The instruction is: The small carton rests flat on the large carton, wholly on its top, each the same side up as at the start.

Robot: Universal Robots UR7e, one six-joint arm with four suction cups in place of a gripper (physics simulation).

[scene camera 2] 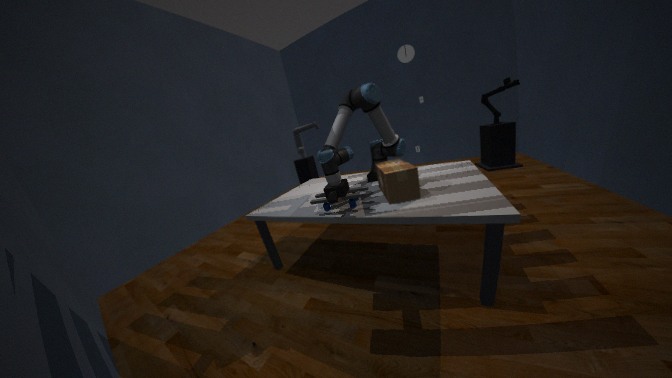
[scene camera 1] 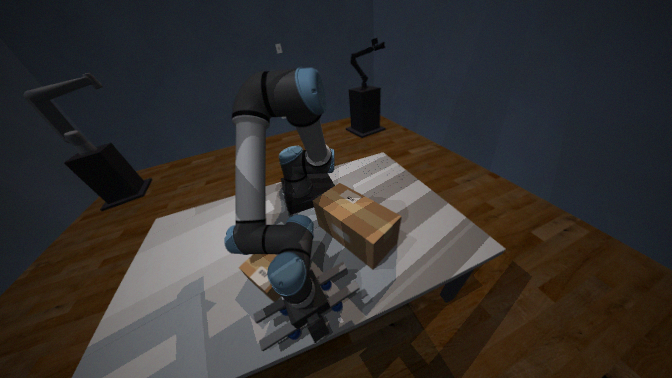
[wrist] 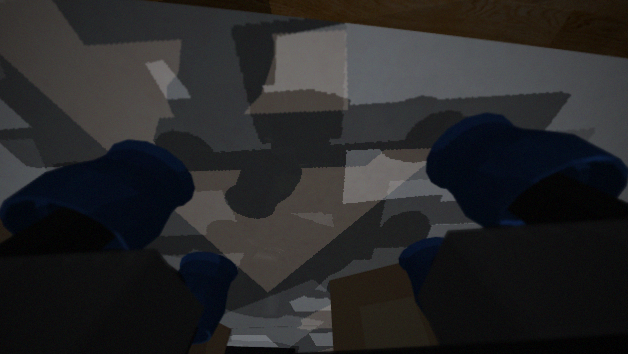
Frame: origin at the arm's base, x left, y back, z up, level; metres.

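Seen in the pictures: end effector, tool point: (scene camera 2: 341, 204) (wrist: 313, 224); arm's base, origin of the base link: (scene camera 1: 298, 188).
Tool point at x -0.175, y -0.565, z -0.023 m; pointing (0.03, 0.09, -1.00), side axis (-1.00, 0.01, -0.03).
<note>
Pixels of each thing's top centre, then the offset from my tool point to it. Level surfaces: height alone.
- small carton, middle of its top: (scene camera 1: 264, 266) dx -0.090, dy +0.182, dz +0.051 m
- large carton, middle of its top: (scene camera 1: 353, 207) (scene camera 2: 393, 165) dx +0.280, dy +0.178, dz +0.127 m
- white table, its level: dz -0.029 m
The small carton (scene camera 1: 254, 266) (wrist: 377, 312) is brown, with a white label on its top. It lies on the table behind my gripper, partly hidden by the arm in scene camera 1. I cannot make it out in scene camera 2. The large carton (scene camera 1: 357, 215) (scene camera 2: 398, 182) is a long brown box with a label on top, standing on the table apart from the small one. A corner of it (wrist: 217, 342) shows at the bottom left of the wrist view. My gripper (scene camera 1: 310, 309) (scene camera 2: 340, 203) (wrist: 310, 200) is open, its blue cups low above the table beside the small carton, with nothing held.
The white table (scene camera 1: 185, 245) (scene camera 2: 460, 192) (wrist: 450, 65) has its front edge close beyond the gripper. The arm's base stands at the back, beside the large carton. Two dark pedestals (scene camera 1: 365, 107) (scene camera 1: 105, 172) with small arms stand on the floor behind.
</note>
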